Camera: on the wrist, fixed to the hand. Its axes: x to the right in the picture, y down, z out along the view.
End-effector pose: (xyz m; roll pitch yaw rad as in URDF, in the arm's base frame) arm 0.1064 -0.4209 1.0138 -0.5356 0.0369 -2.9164
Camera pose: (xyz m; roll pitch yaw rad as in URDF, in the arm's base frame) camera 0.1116 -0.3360 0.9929 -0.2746 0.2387 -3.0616
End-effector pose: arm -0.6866 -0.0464 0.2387 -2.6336 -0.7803 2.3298
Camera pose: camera -0.6519 -0.1153 0.2803 -2.2034 -0.9976 2.1391
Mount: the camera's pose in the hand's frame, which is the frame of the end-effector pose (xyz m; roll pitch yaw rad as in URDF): -0.0232 -0.0591 -0.0604 0.2787 0.2469 -0.0190
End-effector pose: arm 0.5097 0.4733 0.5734 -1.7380 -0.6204 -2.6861
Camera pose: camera 0.5405 0.5437 0.6155 -1.2738 -0.6580 -2.9915
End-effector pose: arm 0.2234 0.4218 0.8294 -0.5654 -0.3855 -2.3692
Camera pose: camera 0.1762 0.4906 0.8028 -0.2421 -0.1835 -2.5188
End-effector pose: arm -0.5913 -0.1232 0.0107 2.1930 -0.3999 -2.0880
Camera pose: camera -0.5106 -0.1503 -0.0101 2.3657 -0.5177 -1.8447
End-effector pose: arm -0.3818 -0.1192 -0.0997 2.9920 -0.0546 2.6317
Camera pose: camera -0.3921 -0.1907 -0.0501 -3.0202 -0.2958 2.6889
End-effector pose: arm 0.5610 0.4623 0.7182 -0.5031 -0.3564 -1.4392
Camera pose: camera 0.4791 0.4648 0.6872 -0.1880 -0.1464 -1.5750
